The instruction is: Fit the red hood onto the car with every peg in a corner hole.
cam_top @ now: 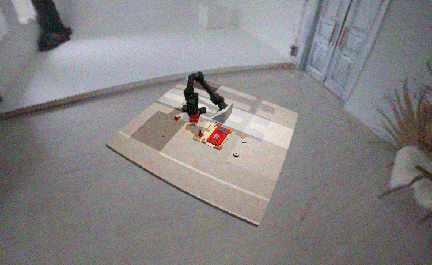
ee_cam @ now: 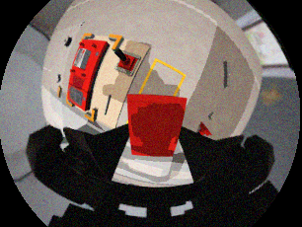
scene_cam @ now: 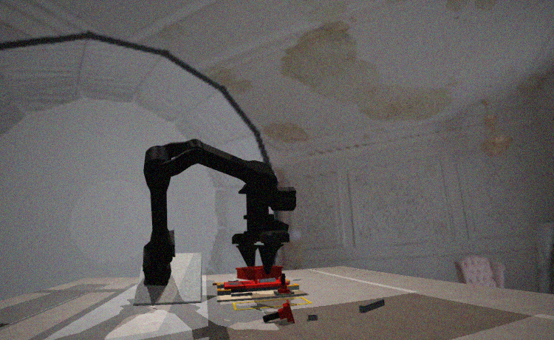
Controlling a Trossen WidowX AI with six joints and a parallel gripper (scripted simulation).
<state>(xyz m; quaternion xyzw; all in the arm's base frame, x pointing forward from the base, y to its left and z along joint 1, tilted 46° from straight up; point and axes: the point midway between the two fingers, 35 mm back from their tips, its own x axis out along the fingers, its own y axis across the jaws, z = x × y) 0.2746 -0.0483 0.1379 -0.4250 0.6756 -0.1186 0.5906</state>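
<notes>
Right now the grey engine block is 25 cm to the left of my gripper tip, 6 cm below it and 5 cm ahead of it. Also, from my gripper tip: red hood right at my gripper tip; then black-and-white wheel 44 cm to the left, 10 cm ahead, 7 cm below.
</notes>
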